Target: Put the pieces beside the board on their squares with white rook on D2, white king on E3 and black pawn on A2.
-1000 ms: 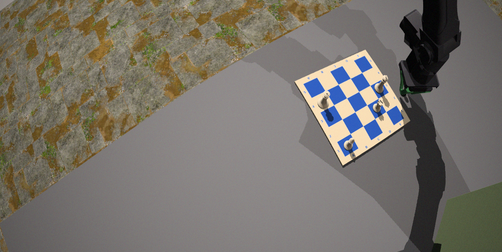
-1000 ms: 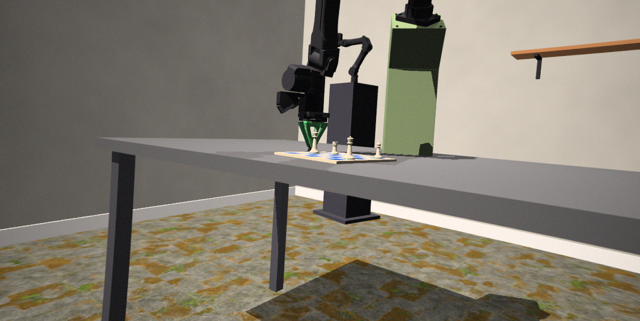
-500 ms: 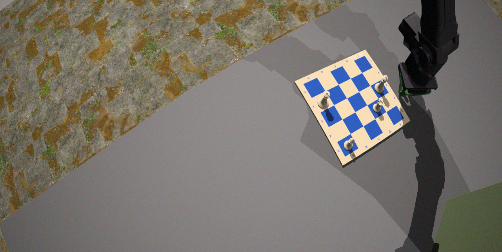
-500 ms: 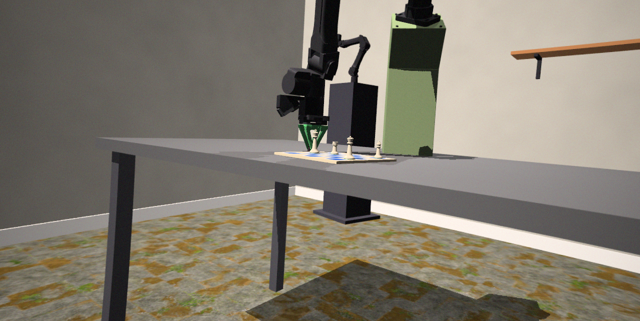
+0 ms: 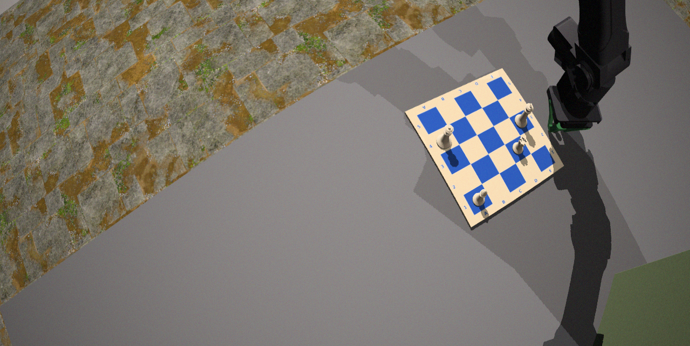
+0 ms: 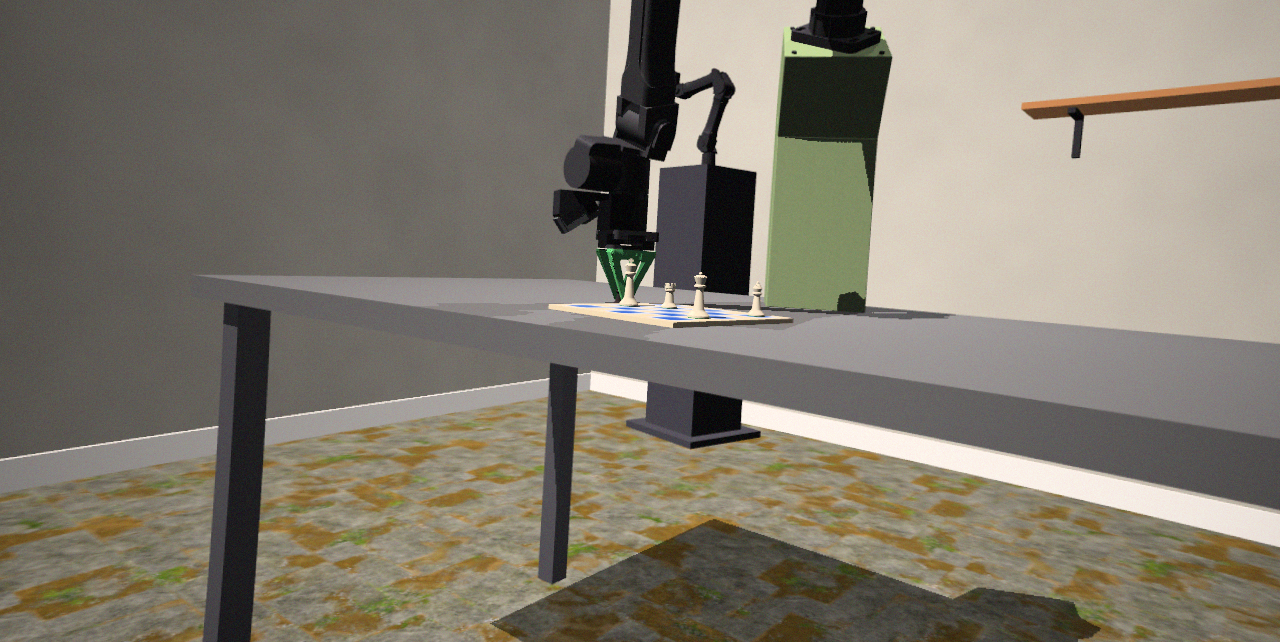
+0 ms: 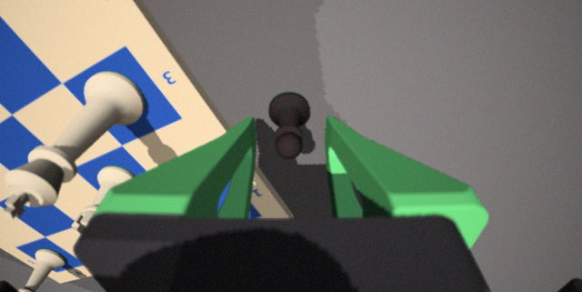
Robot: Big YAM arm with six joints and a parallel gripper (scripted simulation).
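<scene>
My hand is 1 cm short of the black pawn. Round my hand: board: 3 cm ahead, 14 cm to the left, 1 cm below; white pawn: 5 cm behind, 21 cm to the left, 1 cm above; white king: 4 cm ahead, 7 cm to the left, 2 cm above.
</scene>
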